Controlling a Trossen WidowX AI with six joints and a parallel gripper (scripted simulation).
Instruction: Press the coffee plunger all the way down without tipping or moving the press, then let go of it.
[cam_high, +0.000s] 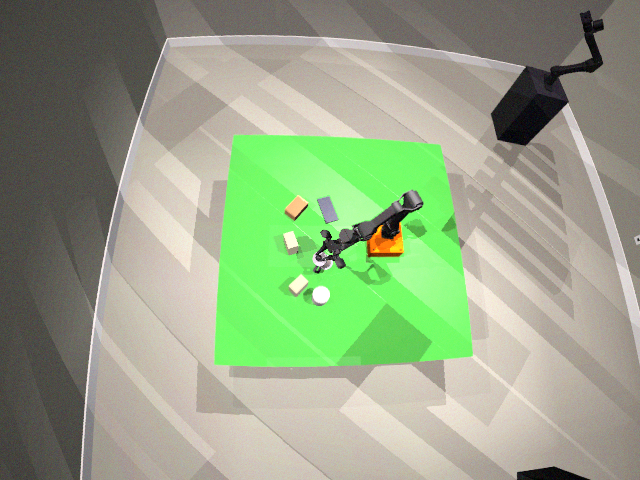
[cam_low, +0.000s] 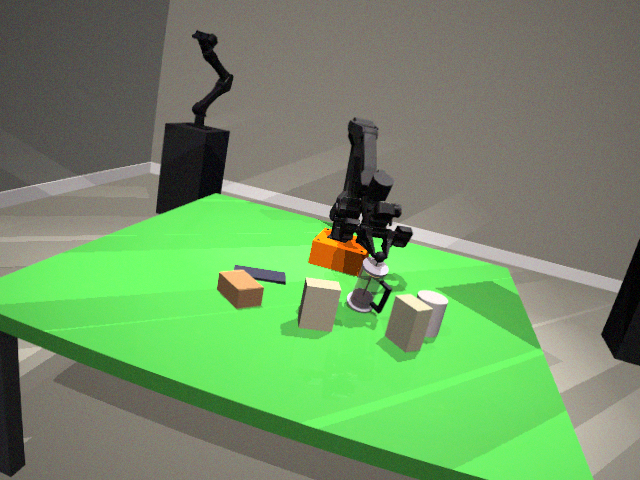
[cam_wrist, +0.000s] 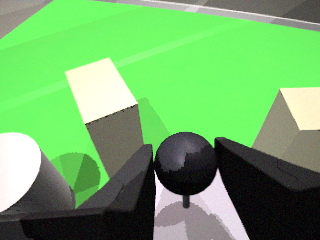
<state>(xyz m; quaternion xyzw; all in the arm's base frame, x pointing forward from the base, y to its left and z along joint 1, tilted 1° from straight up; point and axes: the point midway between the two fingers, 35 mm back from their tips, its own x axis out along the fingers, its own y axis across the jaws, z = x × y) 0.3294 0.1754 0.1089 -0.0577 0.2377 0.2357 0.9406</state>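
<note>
Right now the coffee press is 8 cm below my gripper tip and 2 cm behind it. From my gripper tip the other things lie so: dark flat slab 33 cm to the right, 16 cm below, 5 cm behind.
</note>
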